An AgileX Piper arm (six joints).
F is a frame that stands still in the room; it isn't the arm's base.
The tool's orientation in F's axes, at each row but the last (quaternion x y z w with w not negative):
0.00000 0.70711 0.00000 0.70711
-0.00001 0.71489 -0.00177 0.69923
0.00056 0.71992 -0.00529 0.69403
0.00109 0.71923 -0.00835 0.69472
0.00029 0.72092 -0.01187 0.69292
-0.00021 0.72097 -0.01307 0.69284
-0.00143 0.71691 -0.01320 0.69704
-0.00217 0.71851 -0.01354 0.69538
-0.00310 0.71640 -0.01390 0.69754
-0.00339 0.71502 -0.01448 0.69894
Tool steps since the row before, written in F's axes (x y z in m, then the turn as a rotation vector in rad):
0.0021 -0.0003 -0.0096 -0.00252 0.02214 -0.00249
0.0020 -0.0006 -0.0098 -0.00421 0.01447 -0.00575
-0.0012 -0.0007 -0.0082 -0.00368 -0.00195 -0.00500
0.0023 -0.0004 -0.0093 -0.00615 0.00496 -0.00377
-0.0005 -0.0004 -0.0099 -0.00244 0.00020 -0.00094
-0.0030 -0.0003 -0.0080 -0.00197 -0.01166 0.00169
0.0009 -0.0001 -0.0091 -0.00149 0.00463 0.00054
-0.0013 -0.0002 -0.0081 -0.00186 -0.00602 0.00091
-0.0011 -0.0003 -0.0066 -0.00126 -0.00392 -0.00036
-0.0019 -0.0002 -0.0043 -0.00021 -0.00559 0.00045
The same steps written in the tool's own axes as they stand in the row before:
0.0096 -0.0003 0.0021 0.00249 0.02214 -0.00252
0.0098 -0.0006 0.0022 0.00581 0.01447 -0.00412
0.0082 -0.0007 -0.0009 0.00514 -0.00195 -0.00348
0.0092 -0.0003 0.0026 0.00393 0.00492 -0.00608
0.0099 -0.0002 -0.0001 0.00103 0.00017 -0.00240
0.0081 -0.0002 -0.0027 -0.00139 -0.01172 -0.00182
0.0091 0.0001 0.0012 -0.00059 0.00459 -0.00158
0.0081 0.0000 -0.0010 -0.00072 -0.00607 -0.00179
0.0066 -0.0002 -0.0009 0.00049 -0.00393 -0.00119
0.0043 -0.0001 -0.0018 -0.00030 -0.00560 -0.00013

